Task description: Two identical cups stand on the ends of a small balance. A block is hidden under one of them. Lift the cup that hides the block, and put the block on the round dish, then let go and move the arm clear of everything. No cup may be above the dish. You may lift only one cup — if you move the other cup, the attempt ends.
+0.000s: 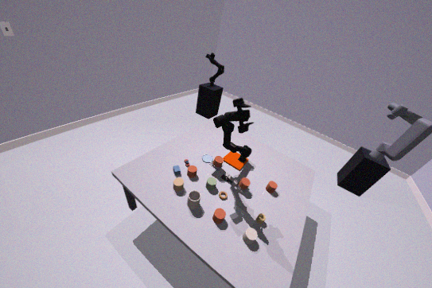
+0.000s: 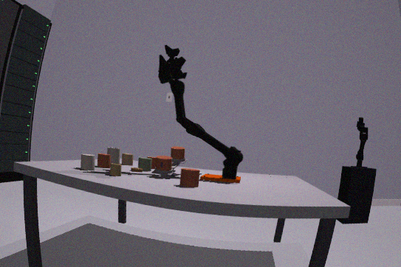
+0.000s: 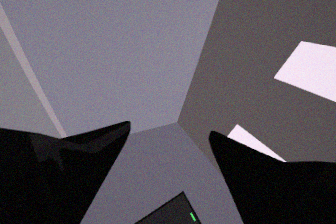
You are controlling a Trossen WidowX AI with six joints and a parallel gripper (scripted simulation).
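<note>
Right now the grey block is 10 cm behind my gripper tip, 10 cm to the left of it and 58 cm below it. The rest, counted from my gripper tip: balance 10 cm behind, 4 cm to the right, 60 cm below; then pale round dish 18 cm behind, 29 cm to the right, 62 cm below; then balance beam 10 cm behind, 4 cm to the right, 59 cm below.
</note>
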